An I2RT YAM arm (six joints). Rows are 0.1 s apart.
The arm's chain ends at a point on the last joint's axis. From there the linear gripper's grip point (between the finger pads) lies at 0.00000 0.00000 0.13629 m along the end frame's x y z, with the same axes.
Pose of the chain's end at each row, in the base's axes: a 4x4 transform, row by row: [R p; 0 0 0 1], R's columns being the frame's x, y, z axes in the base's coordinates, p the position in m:
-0.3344 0.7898 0.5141 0.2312; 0.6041 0.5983 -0.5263 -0.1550; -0.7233 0.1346 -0.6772 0.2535; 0 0 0 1
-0.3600 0.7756 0.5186 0.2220; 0.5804 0.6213 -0.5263 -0.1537; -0.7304 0.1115 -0.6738 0.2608; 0 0 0 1
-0.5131 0.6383 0.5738 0.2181; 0.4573 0.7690 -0.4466 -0.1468; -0.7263 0.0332 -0.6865 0.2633; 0 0 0 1
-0.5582 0.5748 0.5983 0.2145; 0.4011 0.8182 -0.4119 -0.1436; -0.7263 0.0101 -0.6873 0.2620; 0 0 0 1
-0.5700 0.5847 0.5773 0.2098; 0.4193 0.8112 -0.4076 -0.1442; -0.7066 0.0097 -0.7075 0.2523; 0 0 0 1
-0.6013 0.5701 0.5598 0.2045; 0.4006 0.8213 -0.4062 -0.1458; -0.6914 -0.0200 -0.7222 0.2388; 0 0 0 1
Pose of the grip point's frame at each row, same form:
-0.3344 0.7898 0.5141 0.3013; 0.6041 0.5983 -0.5263 -0.2267; -0.7233 0.1346 -0.6772 0.1612; 0 0 0 1
-0.3600 0.7756 0.5186 0.2927; 0.5804 0.6213 -0.5263 -0.2254; -0.7304 0.1115 -0.6738 0.1690; 0 0 0 1
-0.5131 0.6383 0.5738 0.2963; 0.4573 0.7690 -0.4466 -0.2077; -0.7263 0.0332 -0.6865 0.1697; 0 0 0 1
-0.5582 0.5748 0.5983 0.2960; 0.4011 0.8182 -0.4119 -0.1997; -0.7263 0.0101 -0.6873 0.1683; 0 0 0 1
-0.5700 0.5847 0.5773 0.2885; 0.4193 0.8112 -0.4076 -0.1998; -0.7066 0.0097 -0.7075 0.1559; 0 0 0 1
-0.6013 0.5701 0.5598 0.2808; 0.4006 0.8213 -0.4062 -0.2012; -0.6914 -0.0200 -0.7222 0.1404; 0 0 0 1

